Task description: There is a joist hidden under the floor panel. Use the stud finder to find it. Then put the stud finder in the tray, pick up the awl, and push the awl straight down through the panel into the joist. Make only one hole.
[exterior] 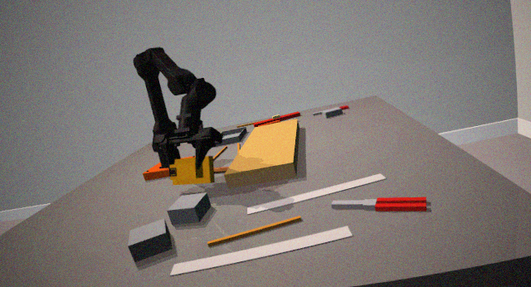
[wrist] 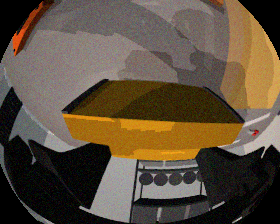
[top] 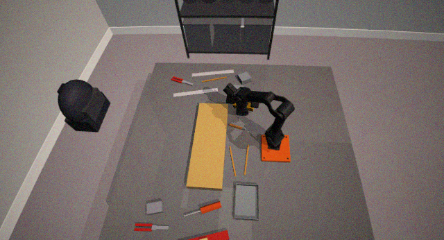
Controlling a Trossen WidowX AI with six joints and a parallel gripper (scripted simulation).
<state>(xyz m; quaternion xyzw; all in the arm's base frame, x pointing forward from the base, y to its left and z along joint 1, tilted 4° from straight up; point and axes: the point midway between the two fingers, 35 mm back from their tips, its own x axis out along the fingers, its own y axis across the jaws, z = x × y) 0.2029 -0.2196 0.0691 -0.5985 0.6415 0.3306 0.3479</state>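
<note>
My gripper tip is now 10 mm to the right of the stud finder and 10 mm past it. Round my gripper tip: indicator window (30 mm behind, 10 mm to the right); then grey tray (570 mm to the left, 100 mm behind, 60 mm below); then awl (160 mm to the left, 70 mm below, 10 mm behind).
</note>
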